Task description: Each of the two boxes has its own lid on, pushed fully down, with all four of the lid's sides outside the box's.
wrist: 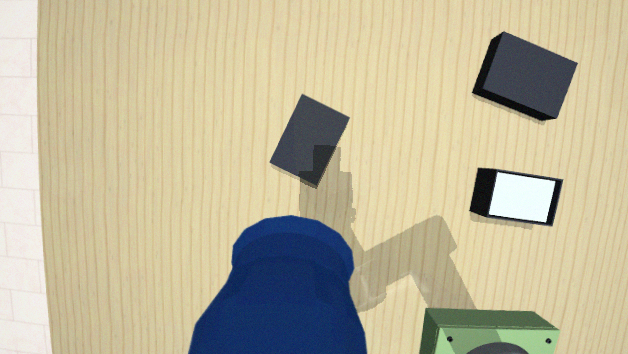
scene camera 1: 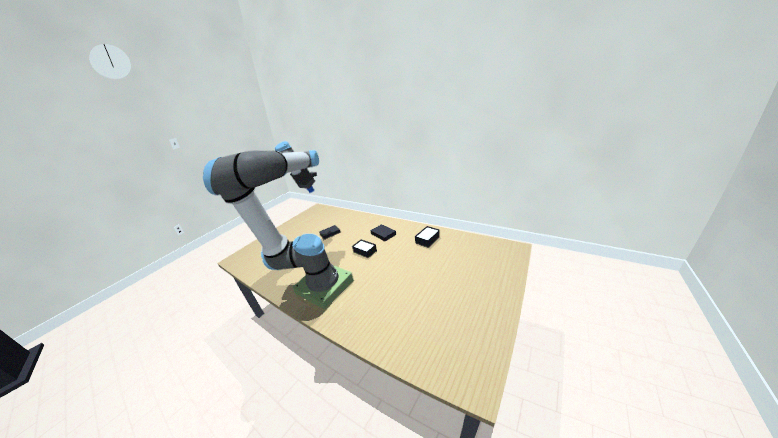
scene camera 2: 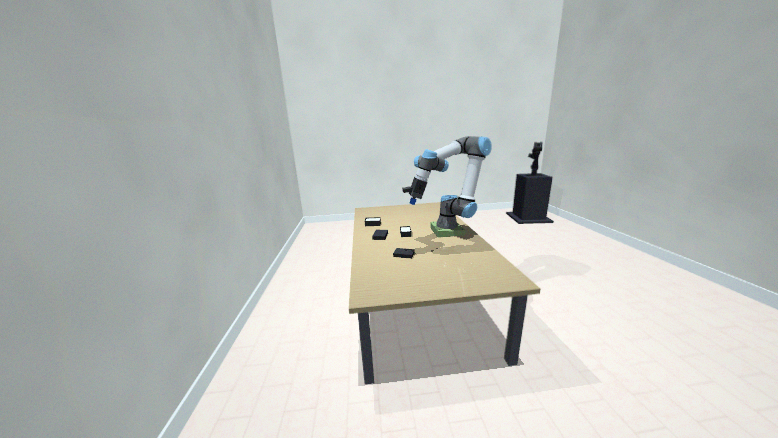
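Seen in the pictures: end effector, tool point: (wrist: 292, 266) (scene camera 1: 311, 190) (scene camera 2: 411, 203); arm's base, origin of the base link: (scene camera 1: 322, 279) (scene camera 2: 446, 225).
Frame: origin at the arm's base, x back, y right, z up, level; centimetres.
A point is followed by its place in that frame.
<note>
My suction cup (scene camera 1: 310, 189) (scene camera 2: 412, 201) (wrist: 292, 227) is dark blue, off and holds no object. It hangs high above the table. The smaller dark lid (scene camera 1: 329, 232) {x -30.3, y -35.8, z -2.2 cm} (scene camera 2: 403, 253) {x -32.3, y -41.1, z -2.2 cm} (wrist: 307, 132) {x -33.1, y -38.7, z -2.2 cm} lies flat, top up, ahead of the cup in the wrist view, with the arm's shadow on one corner. The larger dark lid (scene camera 1: 383, 232) {x -47.7, y -5.1, z -1.9 cm} (scene camera 2: 380, 234) {x -48.8, y -10.2, z -1.9 cm} (wrist: 530, 75) {x -49.2, y -7.1, z -1.9 cm} lies flat at the upper right of the wrist view. The smaller box (scene camera 1: 364, 248) {x -29.3, y -2.3, z -1.1 cm} (scene camera 2: 405, 231) {x -30.7, y -9.4, z -0.3 cm} (wrist: 522, 197) {x -30.7, y -3.8, z -1.1 cm}, black with white inside, stands uncovered. The larger box (scene camera 1: 427, 236) {x -55.4, y 20.6, z -0.6 cm} (scene camera 2: 372, 221) {x -57.3, y 15.1, z -0.5 cm} also stands uncovered; it does not show in the wrist view.
The wooden table (scene camera 1: 451, 304) {x -23.5, y 52.8, z -4.5 cm} (scene camera 2: 435, 282) {x -16.4, y -69.9, z -4.5 cm} (wrist: 150, 200) {x -16.4, y -62.7, z -4.5 cm} carries the arm's green base plate (scene camera 1: 342, 281) {x -4.7, y 8.9, z 0.0 cm} (wrist: 490, 320) {x -9.6, y -2.2, z -1.6 cm}, close to the smaller box. The table's edge shows at the left of the wrist view. A black pedestal (scene camera 2: 532, 196) stands on the floor behind the table in scene camera 2.
</note>
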